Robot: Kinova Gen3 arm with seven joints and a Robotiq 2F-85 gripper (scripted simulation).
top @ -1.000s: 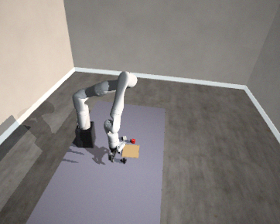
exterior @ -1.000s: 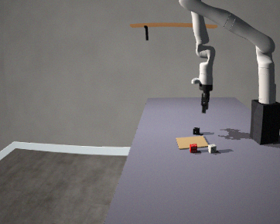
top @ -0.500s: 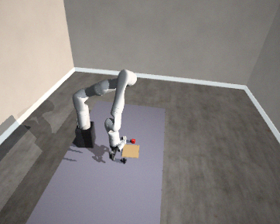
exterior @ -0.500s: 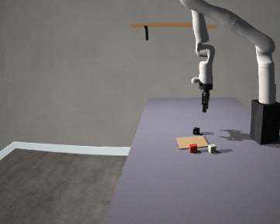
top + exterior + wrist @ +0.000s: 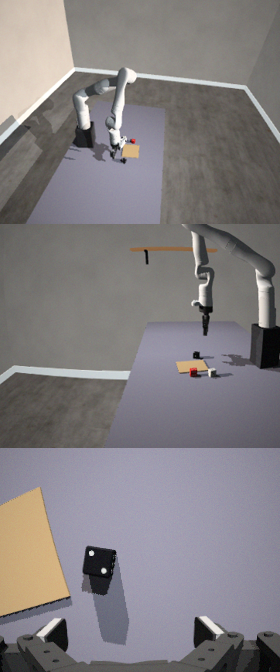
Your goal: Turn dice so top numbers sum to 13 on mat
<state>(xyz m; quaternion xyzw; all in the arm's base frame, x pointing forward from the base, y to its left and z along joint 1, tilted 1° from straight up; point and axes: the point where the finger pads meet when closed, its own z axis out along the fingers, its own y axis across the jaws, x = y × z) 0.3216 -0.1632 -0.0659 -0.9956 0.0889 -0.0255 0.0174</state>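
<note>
Now: hand 27 cm to the right of the white die, 11 cm above it and 1 cm past it. Round my hand: black die 11 cm below, 5 cm ahead, 3 cm to the left; tan mat 15 cm to the left, 12 cm below, 8 cm ahead; red die 26 cm to the left, 11 cm below, 8 cm ahead.
</note>
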